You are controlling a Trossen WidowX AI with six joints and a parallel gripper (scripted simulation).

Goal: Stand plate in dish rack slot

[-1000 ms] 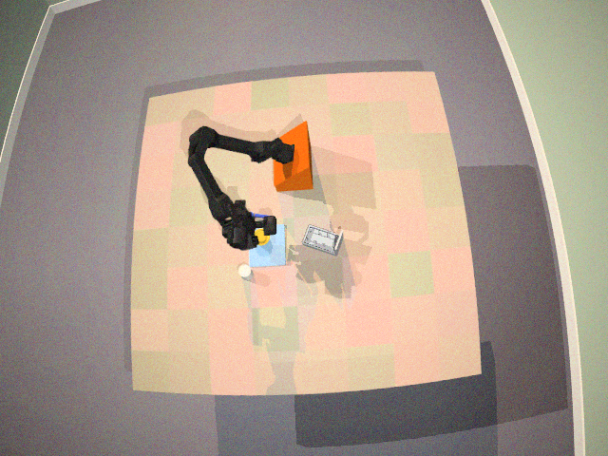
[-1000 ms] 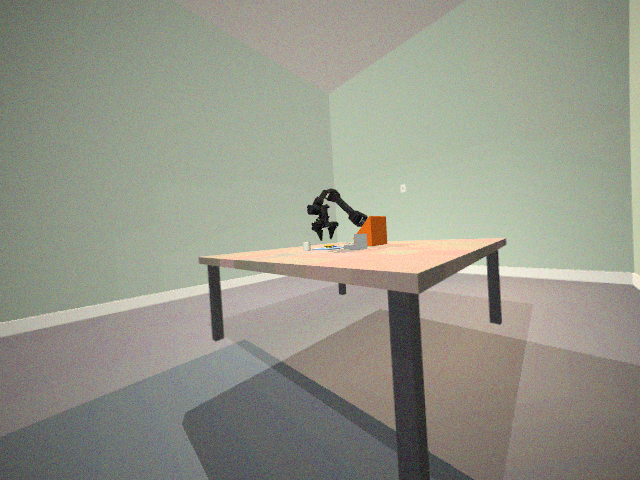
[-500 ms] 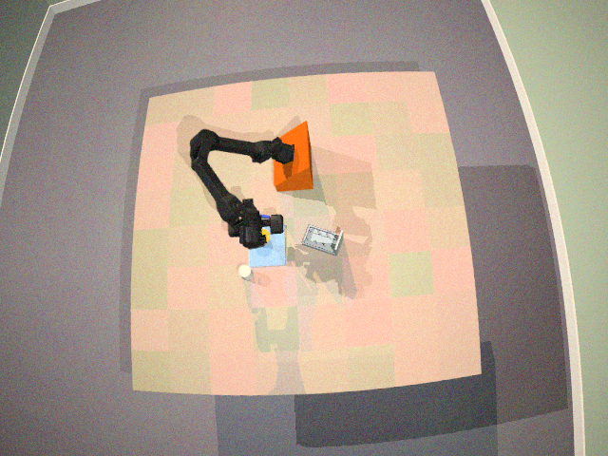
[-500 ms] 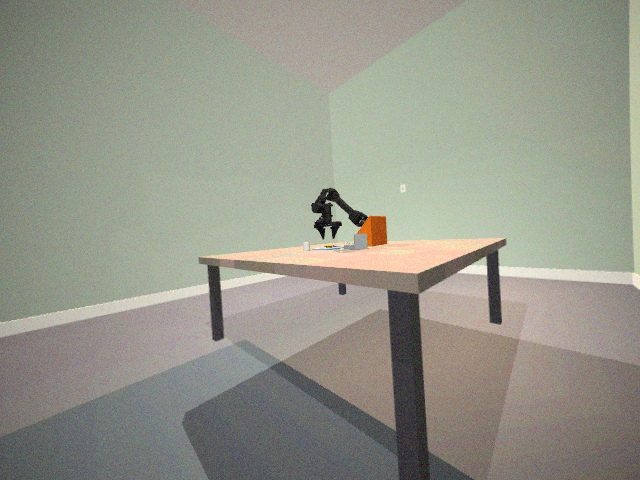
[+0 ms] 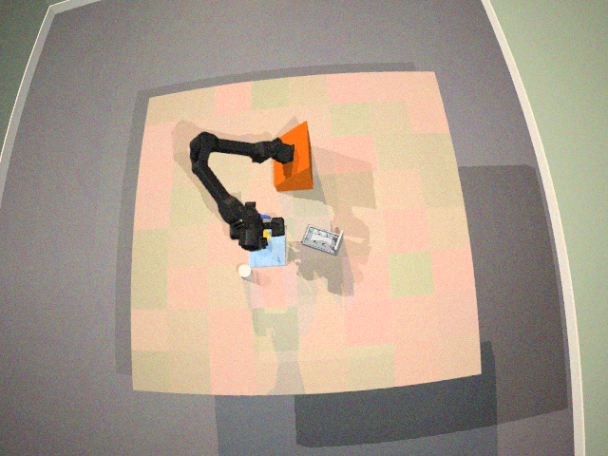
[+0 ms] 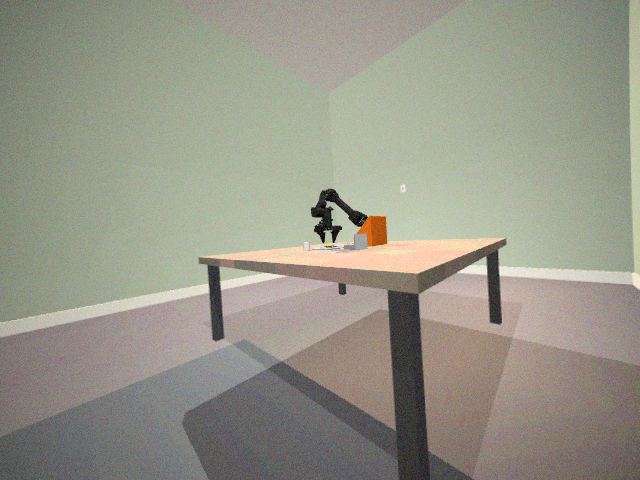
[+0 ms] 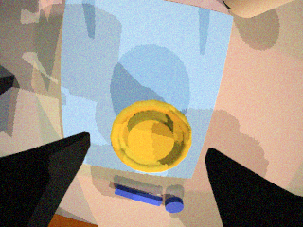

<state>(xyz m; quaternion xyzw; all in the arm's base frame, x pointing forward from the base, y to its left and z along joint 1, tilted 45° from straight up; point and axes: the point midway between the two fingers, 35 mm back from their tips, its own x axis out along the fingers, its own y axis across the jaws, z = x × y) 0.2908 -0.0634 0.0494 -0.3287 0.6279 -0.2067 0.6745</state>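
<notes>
The yellow plate is 20 mm below my gripper tip. The rest, counted from my gripper tip: light blue mat (20 mm ahead, 20 mm to the left, 30 mm below); then white cup (130 mm ahead, 40 mm to the right, 10 mm below); then grey dish rack (220 mm to the left, 10 mm below).
</notes>
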